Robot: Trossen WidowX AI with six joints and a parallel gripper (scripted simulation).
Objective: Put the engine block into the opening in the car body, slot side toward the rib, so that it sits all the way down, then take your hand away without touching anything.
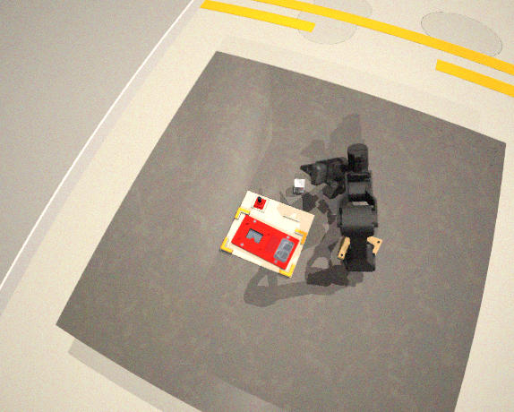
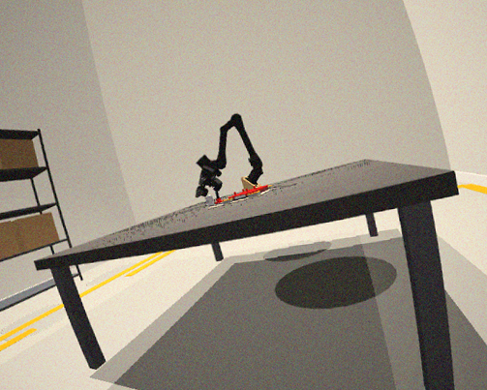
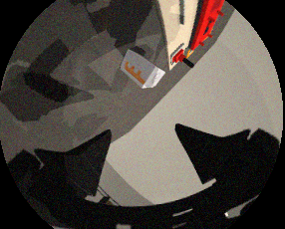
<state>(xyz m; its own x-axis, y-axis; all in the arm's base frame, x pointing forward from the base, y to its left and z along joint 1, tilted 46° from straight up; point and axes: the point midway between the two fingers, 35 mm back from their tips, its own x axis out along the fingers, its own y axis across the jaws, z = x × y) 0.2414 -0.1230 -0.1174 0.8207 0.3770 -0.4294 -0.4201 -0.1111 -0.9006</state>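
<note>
The engine block lies 10 mm ahead of my gripper tip, 60 mm to the left of it and 60 mm below it.
</note>
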